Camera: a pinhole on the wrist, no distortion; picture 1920 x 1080 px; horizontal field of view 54.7 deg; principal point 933.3 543.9 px. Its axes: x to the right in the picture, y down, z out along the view. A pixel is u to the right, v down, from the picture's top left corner.
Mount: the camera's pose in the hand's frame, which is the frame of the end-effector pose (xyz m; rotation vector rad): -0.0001 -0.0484 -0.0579 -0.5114 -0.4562 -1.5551
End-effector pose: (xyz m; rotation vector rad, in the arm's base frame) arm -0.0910 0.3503 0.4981 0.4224 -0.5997 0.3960
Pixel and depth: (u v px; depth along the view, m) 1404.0 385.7 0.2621
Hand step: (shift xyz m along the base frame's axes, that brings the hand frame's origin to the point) -0.1211 -0.0564 0.1508
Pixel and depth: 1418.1 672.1 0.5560
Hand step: -0.2439 -0.0923 0.4335
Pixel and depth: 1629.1 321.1 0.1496
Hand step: -0.0503 -0.0563 0.0626
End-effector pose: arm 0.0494 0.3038 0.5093 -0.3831 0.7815 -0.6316
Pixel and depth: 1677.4 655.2 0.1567
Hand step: 0.0836 -0.0075 0.0672
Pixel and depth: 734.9 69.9 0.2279
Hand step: 0.1009 0.1206 0.0442
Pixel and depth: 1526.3 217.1 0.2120
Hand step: 0.1077 0.0484 0.1067
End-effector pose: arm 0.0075 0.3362 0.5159 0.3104 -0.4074 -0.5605
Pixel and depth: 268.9 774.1 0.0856
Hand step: 0.0257 0.0129 0.0091
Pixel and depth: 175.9 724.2 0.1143
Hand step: 0.0342 0.0329 0.0336
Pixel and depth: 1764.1 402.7 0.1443
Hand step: -0.0568 -0.0273 0.0766
